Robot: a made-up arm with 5 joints.
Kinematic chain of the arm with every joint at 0, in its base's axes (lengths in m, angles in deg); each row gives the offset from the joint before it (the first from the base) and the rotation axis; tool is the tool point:
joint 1: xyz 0 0 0.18 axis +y
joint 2: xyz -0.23 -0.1 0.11 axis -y
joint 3: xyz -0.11 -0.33 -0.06 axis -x
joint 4: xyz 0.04 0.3 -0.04 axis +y
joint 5: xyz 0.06 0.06 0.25 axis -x
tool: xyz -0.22 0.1 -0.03
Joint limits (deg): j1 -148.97..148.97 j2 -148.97..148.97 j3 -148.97..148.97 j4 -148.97..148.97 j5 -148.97..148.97
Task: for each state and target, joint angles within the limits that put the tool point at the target. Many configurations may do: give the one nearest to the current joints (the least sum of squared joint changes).
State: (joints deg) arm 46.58 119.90 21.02 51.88 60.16
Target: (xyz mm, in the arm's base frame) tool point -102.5 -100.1 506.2
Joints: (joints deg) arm 66.64 116.45 -3.54 61.22 83.72
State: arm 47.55 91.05 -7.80 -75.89 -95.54
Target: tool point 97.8 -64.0 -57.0
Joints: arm 35.71 115.63 3.30 -92.65 -96.18
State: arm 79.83 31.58 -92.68 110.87 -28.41
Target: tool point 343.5 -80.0 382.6
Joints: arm 63.05 8.31 -53.99 130.41 -31.66
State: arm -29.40 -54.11 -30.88 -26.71 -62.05
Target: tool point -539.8 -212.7 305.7
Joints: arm -72.47 -58.54 -32.84 -9.02 -66.78
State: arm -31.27 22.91 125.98 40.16 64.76
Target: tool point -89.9 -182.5 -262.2
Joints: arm -34.28 3.35 79.23 33.77 51.63
